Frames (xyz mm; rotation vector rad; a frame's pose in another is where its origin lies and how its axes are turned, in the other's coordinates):
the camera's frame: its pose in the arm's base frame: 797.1 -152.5 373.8 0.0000 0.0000 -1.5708
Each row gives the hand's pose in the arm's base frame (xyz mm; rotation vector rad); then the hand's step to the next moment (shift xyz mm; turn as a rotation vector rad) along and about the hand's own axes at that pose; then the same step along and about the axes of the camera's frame.
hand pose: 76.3 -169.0 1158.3 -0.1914 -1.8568 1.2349
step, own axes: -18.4 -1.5 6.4 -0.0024 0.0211 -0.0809
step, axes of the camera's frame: 15.1 7.0 -10.2 -0.0637 0.0536 -0.0082
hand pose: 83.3 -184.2 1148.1 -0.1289 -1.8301 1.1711
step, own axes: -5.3 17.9 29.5 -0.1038 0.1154 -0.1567
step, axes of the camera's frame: 12.6 -25.4 -20.4 -0.1119 0.1327 -0.1361
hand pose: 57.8 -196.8 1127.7 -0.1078 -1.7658 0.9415
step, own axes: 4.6 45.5 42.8 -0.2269 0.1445 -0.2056
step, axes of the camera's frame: -10.3 -54.0 -30.0 -0.0974 0.2142 -0.2434
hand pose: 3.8 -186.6 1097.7 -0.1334 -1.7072 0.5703
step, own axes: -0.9 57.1 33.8 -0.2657 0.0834 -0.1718
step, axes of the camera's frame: -39.3 -44.5 -29.6 -0.0189 0.2044 -0.2548
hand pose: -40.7 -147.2 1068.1 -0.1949 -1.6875 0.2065
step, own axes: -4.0 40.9 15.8 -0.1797 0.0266 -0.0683
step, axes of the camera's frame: -38.3 -14.8 -16.0 0.0172 0.0905 -0.1708
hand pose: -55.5 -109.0 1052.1 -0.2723 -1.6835 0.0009
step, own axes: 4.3 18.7 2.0 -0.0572 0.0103 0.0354
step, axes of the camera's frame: -19.2 0.9 1.0 -0.0053 -0.0268 -0.0623
